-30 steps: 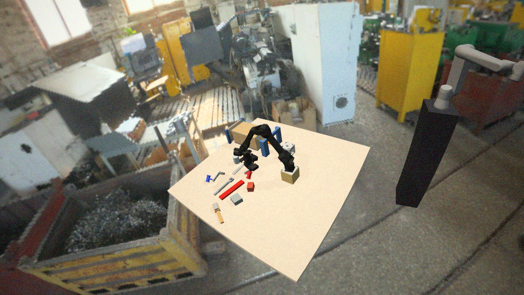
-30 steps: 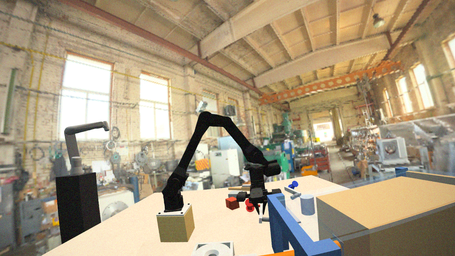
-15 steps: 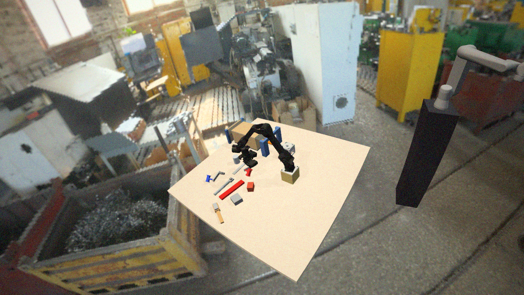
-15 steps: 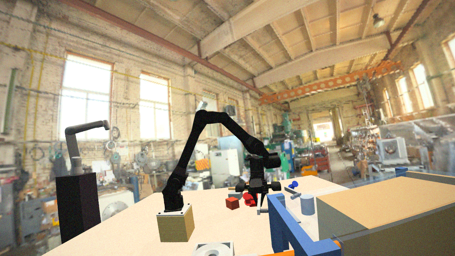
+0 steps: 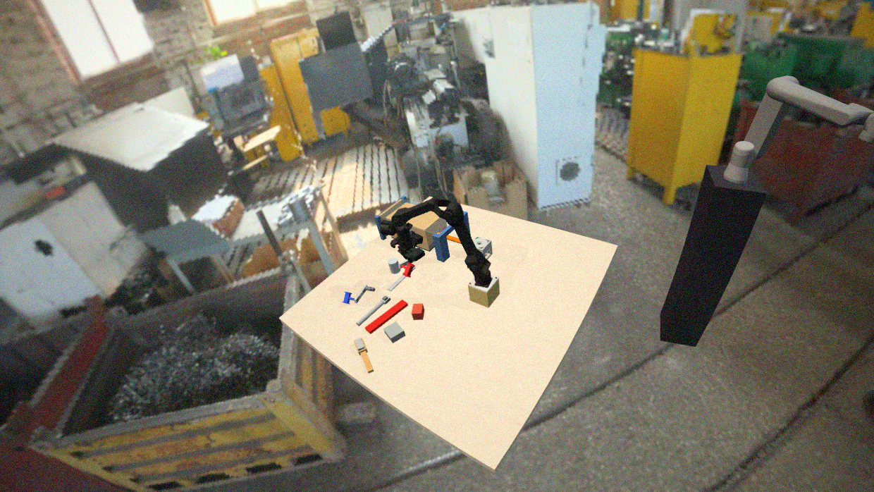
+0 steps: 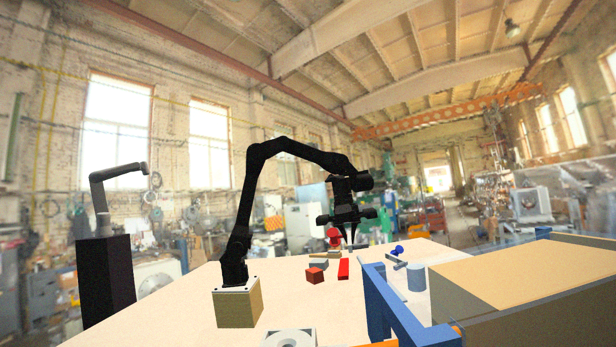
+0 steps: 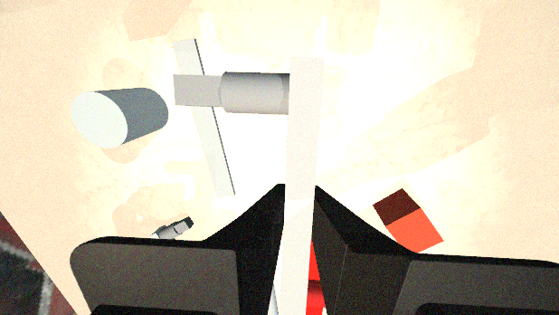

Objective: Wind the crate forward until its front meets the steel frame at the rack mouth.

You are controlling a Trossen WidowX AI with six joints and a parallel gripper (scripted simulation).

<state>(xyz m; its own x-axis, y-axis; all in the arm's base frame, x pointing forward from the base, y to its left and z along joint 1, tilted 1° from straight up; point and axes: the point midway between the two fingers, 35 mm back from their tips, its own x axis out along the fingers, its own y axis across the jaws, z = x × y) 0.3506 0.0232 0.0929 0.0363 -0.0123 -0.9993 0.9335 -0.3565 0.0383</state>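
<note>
The red-knobbed winch handle is 20 mm to the left of my gripper tip and 10 mm above it. The rest, counted from my gripper tip: grey bar 160 mm below, 110 mm ahead, 30 mm to the right; then red bar 230 mm to the left, 150 mm below, 40 mm ahead; then red knob 60 mm to the left, 20 mm behind, 20 mm above.
</note>
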